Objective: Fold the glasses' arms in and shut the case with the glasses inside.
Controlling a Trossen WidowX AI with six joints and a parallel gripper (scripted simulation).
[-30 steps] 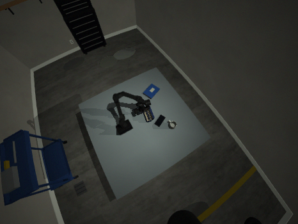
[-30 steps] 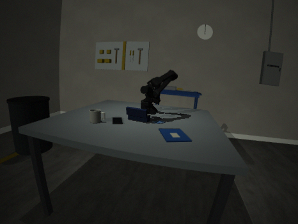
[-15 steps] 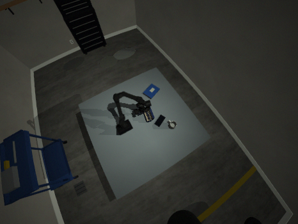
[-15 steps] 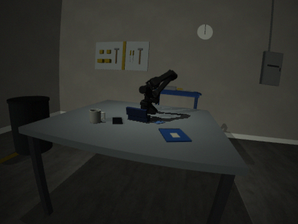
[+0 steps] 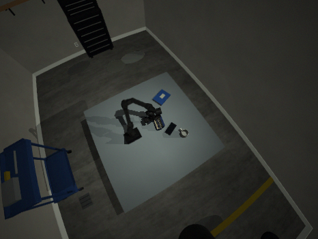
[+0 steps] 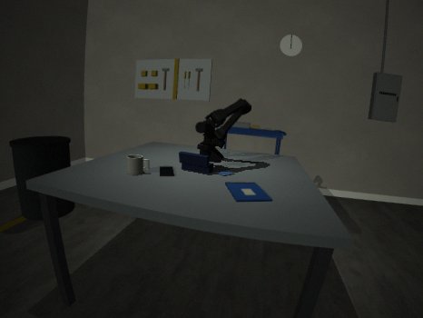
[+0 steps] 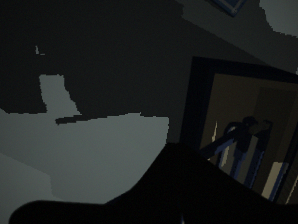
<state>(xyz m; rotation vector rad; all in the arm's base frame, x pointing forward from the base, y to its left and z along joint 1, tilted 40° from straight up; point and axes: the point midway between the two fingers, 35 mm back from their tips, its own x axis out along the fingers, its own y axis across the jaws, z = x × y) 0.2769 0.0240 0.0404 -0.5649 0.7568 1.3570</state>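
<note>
The blue glasses case is 6 cm to the right of my hand, 6 cm ahead of it and 4 cm below it. Round my hand: blue card (11 cm to the left, 9 cm below, 4 cm ahead); white mug (33 cm to the right, 22 cm ahead, 5 cm below).
</note>
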